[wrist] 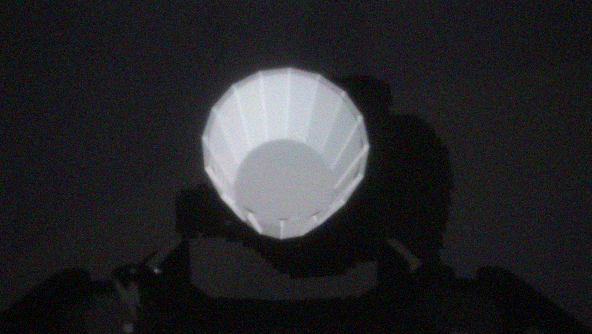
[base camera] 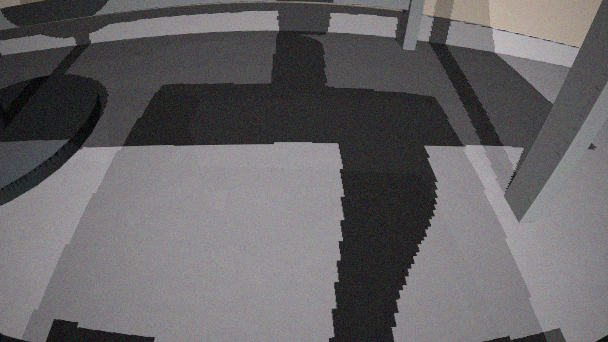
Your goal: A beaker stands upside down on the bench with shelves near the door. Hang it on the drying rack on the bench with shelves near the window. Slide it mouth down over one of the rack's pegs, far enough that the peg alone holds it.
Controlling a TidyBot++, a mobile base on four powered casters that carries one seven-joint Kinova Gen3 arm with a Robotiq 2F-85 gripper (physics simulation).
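Frame: origin at the arm's base, x ahead, y left, z up, level; metres.
Where they show: gripper, fingertip midpoint: [wrist: 284, 261].
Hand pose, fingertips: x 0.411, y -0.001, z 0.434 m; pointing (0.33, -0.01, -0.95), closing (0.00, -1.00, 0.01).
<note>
After its pixels a point has its place.
The beaker [wrist: 300, 110] {x 0.474, y -0.008, z 0.455 m} shows in the wrist view, above the middle of the picture, as a pale, many-sided cup shape with a wide outer ring and a smaller grey disc inside. My gripper [wrist: 284, 261] {x 0.411, y -0.001, z 0.434 m} is open, its dark fingers spread at the lower left and lower right of the wrist view. The beaker lies ahead of the fingers, between their lines, and no finger is seen touching it. The distance to it is hard to judge in the dark picture. The drying rack and its pegs do not show in either view.
In the base camera view a dark round disc [base camera: 60, 107] {x 0.606, y 0.498, z -0.366 m} stands at the left. A thick grey slanting post [base camera: 560, 115] {x 0.416, y -0.338, z -0.223 m} stands at the right, and a thinner pale post [base camera: 413, 25] {x 1.018, y -0.313, z -0.317 m} farther back. Broad dark shadows cross the pale floor [base camera: 215, 225] {x 0.367, y 0.102, z -0.396 m}.
</note>
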